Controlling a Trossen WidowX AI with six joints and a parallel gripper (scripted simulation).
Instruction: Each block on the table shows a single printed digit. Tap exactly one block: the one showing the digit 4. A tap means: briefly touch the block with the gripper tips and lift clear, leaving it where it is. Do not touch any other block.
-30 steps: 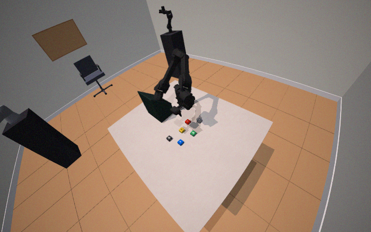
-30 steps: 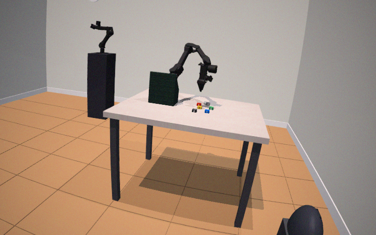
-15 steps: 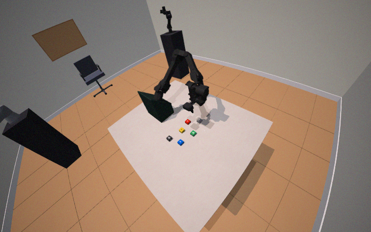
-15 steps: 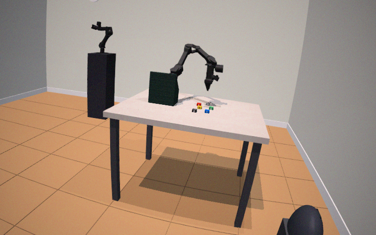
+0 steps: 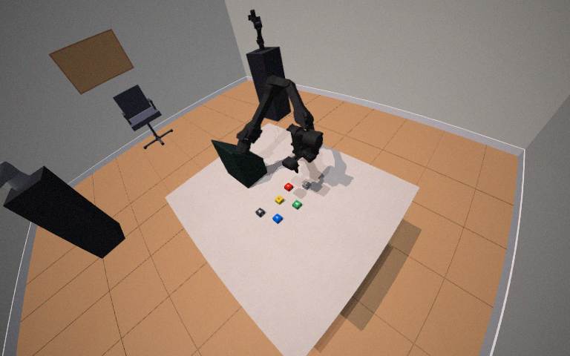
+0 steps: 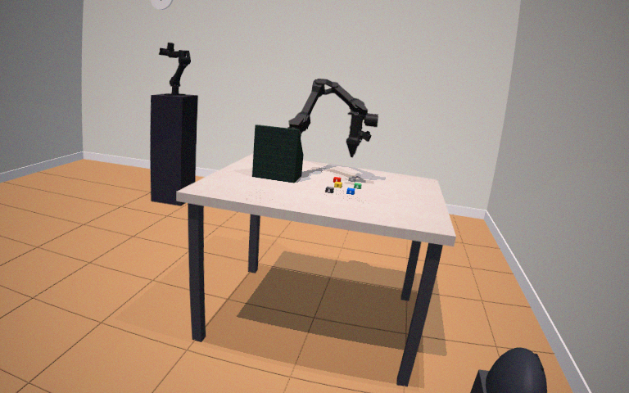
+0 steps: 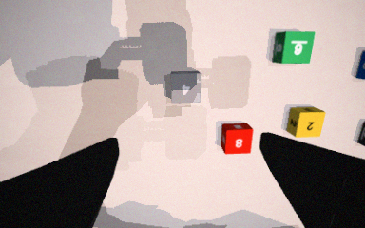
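The grey block is 10 mm ahead of my gripper tip and 110 mm below it. The rest, counted from my gripper tip: green block: 40 mm ahead, 130 mm to the right, 110 mm below; yellow block: 50 mm behind, 150 mm to the right, 110 mm below; red block: 60 mm behind, 60 mm to the right, 110 mm below.
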